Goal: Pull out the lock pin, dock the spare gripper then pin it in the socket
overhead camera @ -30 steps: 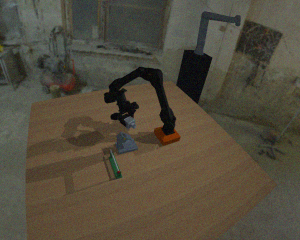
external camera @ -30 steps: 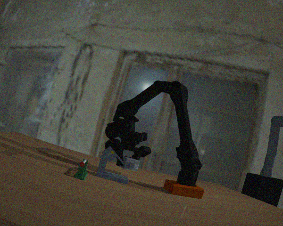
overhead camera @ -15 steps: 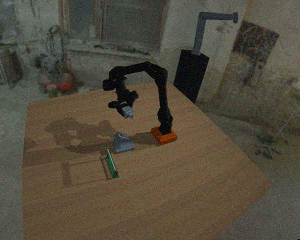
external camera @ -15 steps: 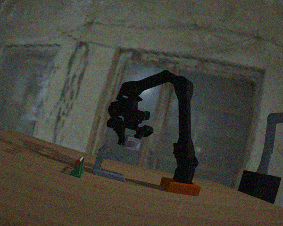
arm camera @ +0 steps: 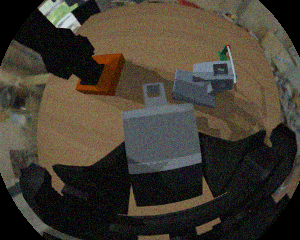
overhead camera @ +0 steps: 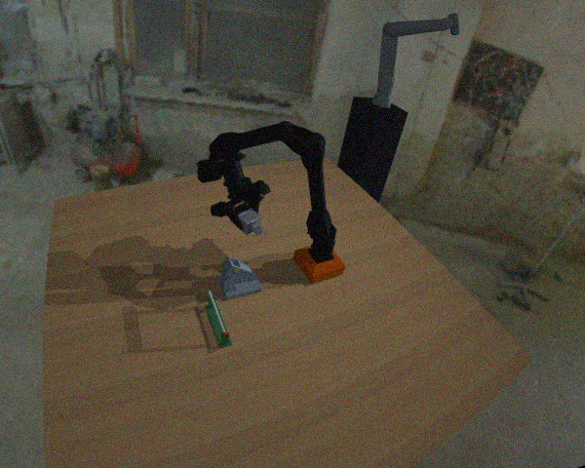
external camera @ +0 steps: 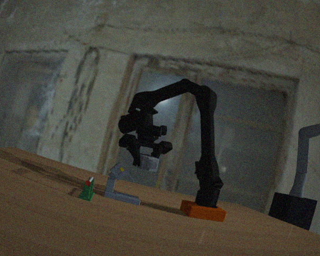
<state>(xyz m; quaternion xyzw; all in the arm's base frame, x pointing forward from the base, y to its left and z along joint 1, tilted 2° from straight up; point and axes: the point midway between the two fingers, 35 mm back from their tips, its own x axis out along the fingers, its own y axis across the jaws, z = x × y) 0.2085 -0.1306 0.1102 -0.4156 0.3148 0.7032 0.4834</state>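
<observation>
Now: the socket 9 cm ahead of my gripper tip, 12 cm to the left of it and 6 cm below it. Also, from my gripper tip: green holder 17 cm ahead, 24 cm to the left, 9 cm below; spare gripper 2 cm above.
</observation>
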